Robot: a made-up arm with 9 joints. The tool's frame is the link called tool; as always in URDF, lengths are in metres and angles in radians. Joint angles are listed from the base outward.
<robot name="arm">
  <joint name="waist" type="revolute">
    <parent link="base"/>
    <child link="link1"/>
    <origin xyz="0.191 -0.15 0.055" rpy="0 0 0"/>
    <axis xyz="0 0 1"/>
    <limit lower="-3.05" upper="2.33"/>
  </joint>
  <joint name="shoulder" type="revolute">
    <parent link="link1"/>
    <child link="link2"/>
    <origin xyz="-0.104 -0.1 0.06" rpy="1.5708 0 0"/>
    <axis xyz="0 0 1"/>
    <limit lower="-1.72" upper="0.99"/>
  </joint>
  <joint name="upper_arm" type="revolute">
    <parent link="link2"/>
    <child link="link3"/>
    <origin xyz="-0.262 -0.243 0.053" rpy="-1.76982 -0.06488 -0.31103"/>
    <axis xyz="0 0 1"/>
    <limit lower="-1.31" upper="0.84"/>
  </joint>
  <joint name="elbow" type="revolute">
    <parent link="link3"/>
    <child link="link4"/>
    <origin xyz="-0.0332 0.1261 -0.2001" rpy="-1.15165 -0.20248 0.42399"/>
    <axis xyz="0 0 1"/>
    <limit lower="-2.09" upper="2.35"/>
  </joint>
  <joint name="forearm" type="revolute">
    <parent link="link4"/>
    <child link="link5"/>
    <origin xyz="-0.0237 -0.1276 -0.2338" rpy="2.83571 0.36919 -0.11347"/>
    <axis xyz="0 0 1"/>
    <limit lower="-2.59" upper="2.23"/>
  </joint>
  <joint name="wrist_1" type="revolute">
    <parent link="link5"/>
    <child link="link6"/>
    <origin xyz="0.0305 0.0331 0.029" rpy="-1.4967 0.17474 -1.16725"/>
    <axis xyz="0 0 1"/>
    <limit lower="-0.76" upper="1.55"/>
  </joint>
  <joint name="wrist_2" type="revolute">
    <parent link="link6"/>
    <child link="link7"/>
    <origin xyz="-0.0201 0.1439 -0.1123" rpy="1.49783 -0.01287 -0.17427"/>
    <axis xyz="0 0 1"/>
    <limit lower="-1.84" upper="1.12"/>
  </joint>
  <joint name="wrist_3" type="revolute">
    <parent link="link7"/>
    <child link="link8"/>
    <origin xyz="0.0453 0.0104 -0.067" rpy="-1.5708 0 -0.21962"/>
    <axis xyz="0 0 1"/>
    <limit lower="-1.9" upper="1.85"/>
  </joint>
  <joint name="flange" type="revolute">
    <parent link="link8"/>
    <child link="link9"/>
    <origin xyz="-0.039 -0.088 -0.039" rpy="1.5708 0 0"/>
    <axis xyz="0 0 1"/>
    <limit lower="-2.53" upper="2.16"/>
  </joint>
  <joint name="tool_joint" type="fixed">
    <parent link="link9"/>
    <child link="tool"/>
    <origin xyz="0.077 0.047 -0.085" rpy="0 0 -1.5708"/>
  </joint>
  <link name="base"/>
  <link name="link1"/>
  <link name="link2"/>
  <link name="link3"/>
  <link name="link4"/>
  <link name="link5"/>
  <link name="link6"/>
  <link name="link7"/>
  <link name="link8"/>
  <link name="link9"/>
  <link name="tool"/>
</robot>
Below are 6 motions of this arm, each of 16 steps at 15 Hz.
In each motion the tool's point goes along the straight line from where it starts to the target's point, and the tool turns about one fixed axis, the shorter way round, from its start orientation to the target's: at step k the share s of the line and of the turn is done. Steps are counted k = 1, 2, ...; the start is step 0. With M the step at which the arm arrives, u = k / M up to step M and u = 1 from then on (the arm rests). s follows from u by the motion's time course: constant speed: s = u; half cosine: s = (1 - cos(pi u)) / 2; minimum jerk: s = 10 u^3 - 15 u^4 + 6 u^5.
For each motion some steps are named. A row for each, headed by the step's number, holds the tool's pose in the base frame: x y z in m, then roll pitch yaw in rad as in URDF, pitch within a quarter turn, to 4 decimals.
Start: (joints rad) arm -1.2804 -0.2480 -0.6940 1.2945 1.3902 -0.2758 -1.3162 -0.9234 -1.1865
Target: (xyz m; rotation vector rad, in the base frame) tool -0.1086 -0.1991 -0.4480 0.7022 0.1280 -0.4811
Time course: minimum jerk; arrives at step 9
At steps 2, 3, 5, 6, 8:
2: -0.1152 0.3065 -0.2855 1.0002 0.0120 -0.2643
3: -0.1142 0.2334 -0.3090 0.9538 0.0527 -0.2791
5: -0.1114 0.0180 -0.3782 0.8123 0.1680 -0.3342
6: -0.1101 -0.0842 -0.4111 0.7418 0.2197 -0.3665
8: -0.1087 -0.1928 -0.4460 0.6641 0.2720 -0.4053

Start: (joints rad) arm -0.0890 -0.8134 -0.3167 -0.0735 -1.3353 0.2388 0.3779 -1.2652 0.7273
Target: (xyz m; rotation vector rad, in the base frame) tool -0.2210 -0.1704 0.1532 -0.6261 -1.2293 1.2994
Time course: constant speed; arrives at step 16
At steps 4, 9, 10, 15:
4: -0.2898 -0.2518 0.0399 -1.0050 -0.9276 2.9797
9: -0.2612 -0.2179 0.0871 -1.0001 -0.6455 2.4211
10: -0.2554 -0.2111 0.0965 -1.0219 -0.5912 2.3234
15: -0.2267 -0.1772 0.1438 -1.2008 -0.3578 1.8508

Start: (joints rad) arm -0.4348 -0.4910 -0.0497 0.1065 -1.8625 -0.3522 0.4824 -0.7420 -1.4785
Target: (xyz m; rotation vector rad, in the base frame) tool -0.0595 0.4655 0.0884 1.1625 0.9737 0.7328
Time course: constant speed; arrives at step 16
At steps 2, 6, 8, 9, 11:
2: -0.2963 -0.0132 0.0385 1.9002 0.0845 0.6948
6: -0.2287 0.1236 0.0527 1.7717 0.1104 0.8237
8: -0.1948 0.1919 0.0599 1.7088 0.1294 0.8869
9: -0.1779 0.2261 0.0634 1.6778 0.1404 0.9180
11: -0.1441 0.2945 0.0706 1.6167 0.1652 0.9794

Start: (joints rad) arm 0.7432 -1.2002 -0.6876 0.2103 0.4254 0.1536 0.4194 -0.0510 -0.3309
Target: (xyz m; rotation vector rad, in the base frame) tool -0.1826 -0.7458 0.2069 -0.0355 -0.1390 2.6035
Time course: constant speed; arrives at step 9
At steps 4, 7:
4: -0.1632 -0.7061 0.2067 -0.4595 -0.4010 2.9631
7: -0.1748 -0.7299 0.2068 -0.2268 -0.1757 2.7287

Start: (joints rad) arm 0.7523 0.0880 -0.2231 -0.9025 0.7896 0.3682 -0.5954 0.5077 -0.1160
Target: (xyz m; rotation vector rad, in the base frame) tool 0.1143 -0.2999 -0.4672 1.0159 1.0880 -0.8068
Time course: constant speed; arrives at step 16
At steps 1, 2, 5, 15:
1: -0.0389 -0.4945 -0.4187 -2.3563 1.1718 -2.6701
2: -0.0287 -0.4815 -0.4220 -2.3161 1.2163 -2.6924
5: 0.0019 -0.4426 -0.4317 -2.1752 1.3516 -2.7361
15: 0.1041 -0.3129 -0.4640 1.0373 1.3272 -0.1293

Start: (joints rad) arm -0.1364 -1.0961 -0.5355 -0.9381 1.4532 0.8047 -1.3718 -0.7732 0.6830
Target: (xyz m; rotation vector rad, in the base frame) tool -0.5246 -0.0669 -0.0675 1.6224 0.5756 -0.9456
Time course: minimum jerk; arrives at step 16
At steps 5, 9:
5: -0.5766 -0.1751 0.0972 -0.2923 0.4436 -2.2692
9: -0.5490 -0.1176 0.0096 0.3452 1.0701 -1.5741

